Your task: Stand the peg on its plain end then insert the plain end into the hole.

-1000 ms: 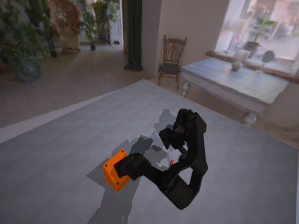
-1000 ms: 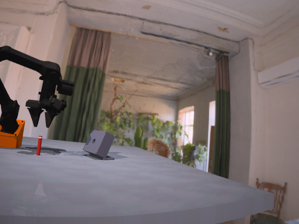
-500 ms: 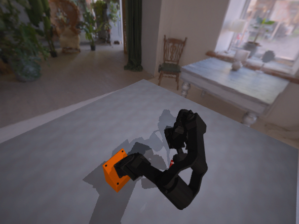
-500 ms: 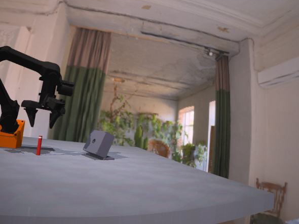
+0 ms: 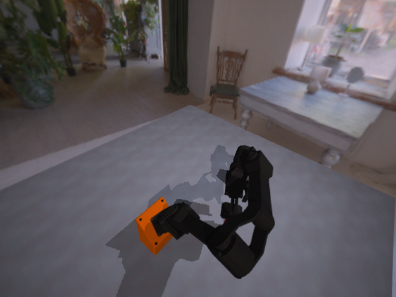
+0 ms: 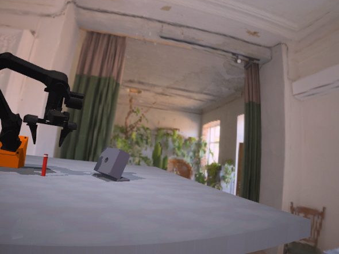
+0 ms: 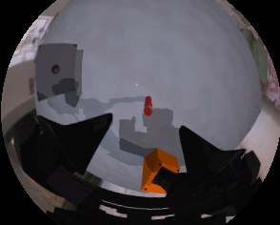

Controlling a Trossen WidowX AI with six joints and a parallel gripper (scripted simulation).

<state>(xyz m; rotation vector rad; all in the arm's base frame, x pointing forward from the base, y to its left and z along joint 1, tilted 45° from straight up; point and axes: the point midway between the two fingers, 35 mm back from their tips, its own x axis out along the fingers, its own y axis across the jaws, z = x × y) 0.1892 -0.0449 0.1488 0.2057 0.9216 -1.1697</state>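
My gripper tip is 5 cm above the red peg. Also, from my gripper tip: grey sloped panel: 25 cm ahead, 7 cm to the left, 4 cm below.
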